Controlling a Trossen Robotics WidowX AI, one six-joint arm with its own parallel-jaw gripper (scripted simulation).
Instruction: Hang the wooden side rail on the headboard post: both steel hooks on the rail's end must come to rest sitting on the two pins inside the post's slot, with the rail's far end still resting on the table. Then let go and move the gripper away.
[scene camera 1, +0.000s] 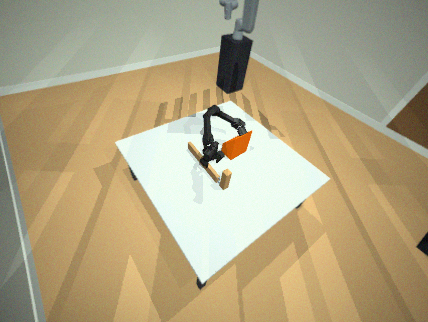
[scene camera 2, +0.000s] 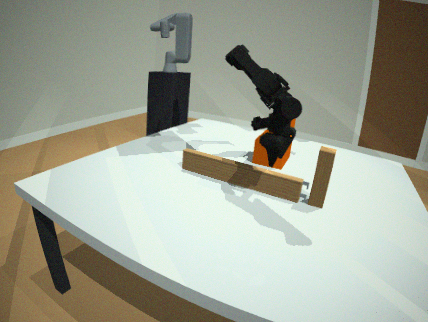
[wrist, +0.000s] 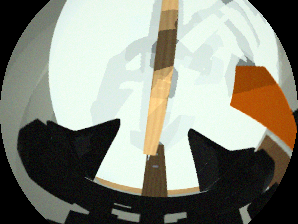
Note:
The gripper (scene camera 2: 275, 162) is open, holding nothing. Further things: a wooden side rail (scene camera 2: 289, 187) and a headboard post (wrist: 154, 185).
The gripper shows as well in the wrist view (wrist: 155, 127).

